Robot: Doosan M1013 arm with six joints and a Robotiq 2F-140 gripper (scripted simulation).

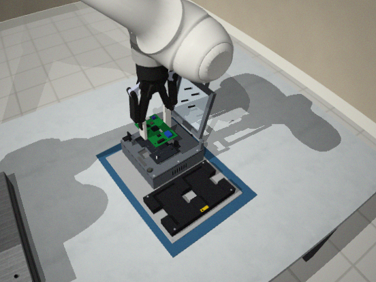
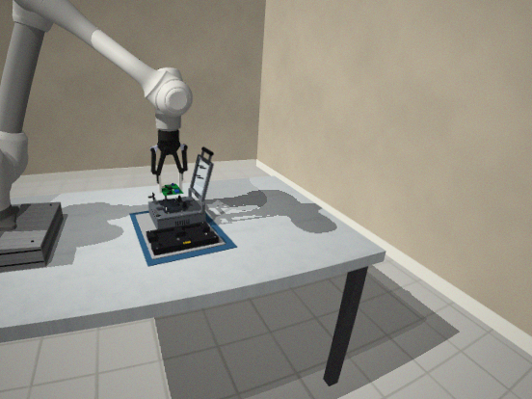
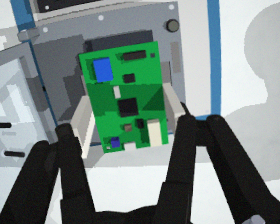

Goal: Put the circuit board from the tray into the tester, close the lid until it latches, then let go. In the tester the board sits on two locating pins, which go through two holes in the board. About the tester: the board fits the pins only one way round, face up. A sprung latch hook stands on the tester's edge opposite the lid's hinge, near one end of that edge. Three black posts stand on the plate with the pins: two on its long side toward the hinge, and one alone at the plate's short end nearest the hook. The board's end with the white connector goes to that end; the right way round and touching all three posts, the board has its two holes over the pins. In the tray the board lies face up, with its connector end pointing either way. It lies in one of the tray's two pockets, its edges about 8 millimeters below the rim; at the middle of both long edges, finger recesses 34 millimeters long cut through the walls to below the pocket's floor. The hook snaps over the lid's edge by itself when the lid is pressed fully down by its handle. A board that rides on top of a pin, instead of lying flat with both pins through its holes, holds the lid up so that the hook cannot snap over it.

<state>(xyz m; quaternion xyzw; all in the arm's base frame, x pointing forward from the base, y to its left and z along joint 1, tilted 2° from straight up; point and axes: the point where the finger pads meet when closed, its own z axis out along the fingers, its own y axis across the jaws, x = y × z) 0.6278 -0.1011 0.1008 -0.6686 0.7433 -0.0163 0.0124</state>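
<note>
Now: the green circuit board 2 cm below my hand. From my hand the other things lie so: latch hook: 7 cm below, 6 cm to the left, 5 cm behind; tester lid: 12 cm ahead, 3 cm above, 1 cm to the right.
</note>
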